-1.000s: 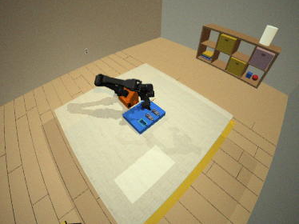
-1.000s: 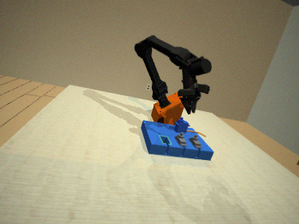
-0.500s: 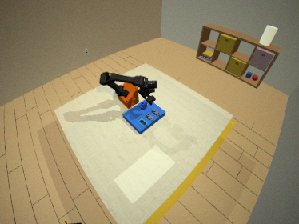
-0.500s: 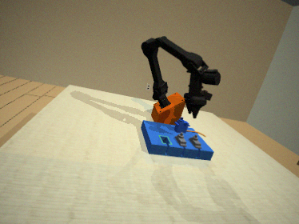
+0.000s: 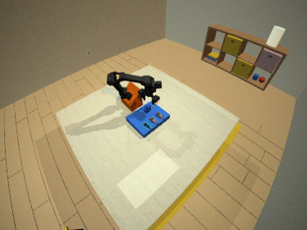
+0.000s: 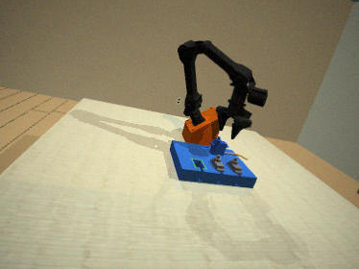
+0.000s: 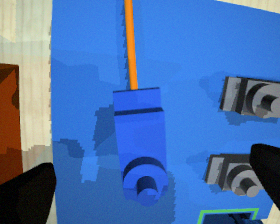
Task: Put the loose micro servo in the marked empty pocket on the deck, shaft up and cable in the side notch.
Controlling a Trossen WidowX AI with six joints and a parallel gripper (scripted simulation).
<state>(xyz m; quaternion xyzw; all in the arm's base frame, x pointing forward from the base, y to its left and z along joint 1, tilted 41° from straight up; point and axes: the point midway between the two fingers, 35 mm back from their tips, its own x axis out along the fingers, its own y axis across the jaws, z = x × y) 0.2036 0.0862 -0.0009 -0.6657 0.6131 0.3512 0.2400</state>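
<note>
My gripper tip is now 5 cm to the left of the blue deck and 12 cm above it.
</note>
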